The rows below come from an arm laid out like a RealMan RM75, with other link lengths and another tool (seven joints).
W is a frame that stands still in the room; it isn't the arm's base.
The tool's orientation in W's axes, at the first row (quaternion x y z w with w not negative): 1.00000, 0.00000, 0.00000, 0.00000
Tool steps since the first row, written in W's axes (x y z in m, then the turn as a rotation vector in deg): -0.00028, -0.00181, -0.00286, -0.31, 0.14, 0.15; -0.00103, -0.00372, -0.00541, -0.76, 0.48, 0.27; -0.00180, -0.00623, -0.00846, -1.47, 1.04, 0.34; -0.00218, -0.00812, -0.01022, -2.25, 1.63, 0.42; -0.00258, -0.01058, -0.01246, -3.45, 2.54, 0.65; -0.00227, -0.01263, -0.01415, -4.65, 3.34, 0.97; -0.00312, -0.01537, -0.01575, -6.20, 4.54, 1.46; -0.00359, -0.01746, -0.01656, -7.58, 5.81, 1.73; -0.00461, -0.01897, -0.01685, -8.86, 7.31, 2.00; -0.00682, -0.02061, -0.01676, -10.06, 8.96, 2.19
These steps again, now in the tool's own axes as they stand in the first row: -0.00028, 0.00181, 0.00286, -0.31, -0.14, -0.15; -0.00103, 0.00372, 0.00541, -0.76, -0.48, -0.27; -0.00180, 0.00623, 0.00846, -1.47, -1.04, -0.34; -0.00218, 0.00812, 0.01022, -2.25, -1.63, -0.42; -0.00258, 0.01058, 0.01246, -3.45, -2.54, -0.65; -0.00227, 0.01263, 0.01415, -4.65, -3.34, -0.97; -0.00312, 0.01537, 0.01575, -6.20, -4.54, -1.46; -0.00359, 0.01746, 0.01656, -7.58, -5.81, -1.73; -0.00461, 0.01897, 0.01685, -8.86, -7.31, -2.00; -0.00682, 0.02061, 0.01676, -10.06, -8.96, -2.19
